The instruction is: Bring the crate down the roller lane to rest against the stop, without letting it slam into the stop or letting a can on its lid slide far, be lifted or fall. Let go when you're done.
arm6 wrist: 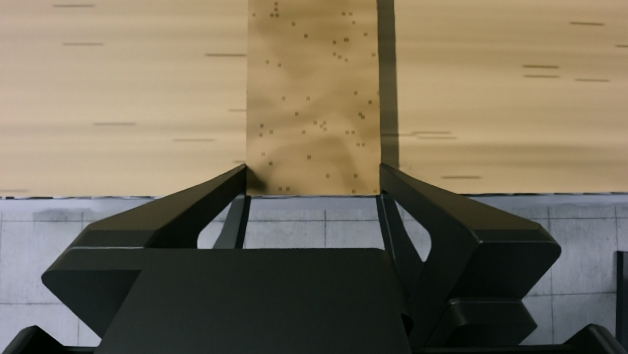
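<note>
My arm6 gripper (313, 166) shows in the arm6 wrist view. Its two dark fingers stand wide apart, one against each long side of a brown, dark-speckled board (312, 100), and it looks shut on that board near its close end. The board runs up the middle of the view and out at the top edge. The crate, the can, the roller lane and the stop do not show in this view. The grippers of arm1, arm2, arm3, arm4 and arm5 do not show either.
A light wooden table top (125, 90) lies on both sides of the board, with a narrow dark shadow along the board's right side. The table's edge crosses below the fingertips. Beyond it is a grey tiled floor (285, 232). A dark upright thing (622, 300) shows at the right edge.
</note>
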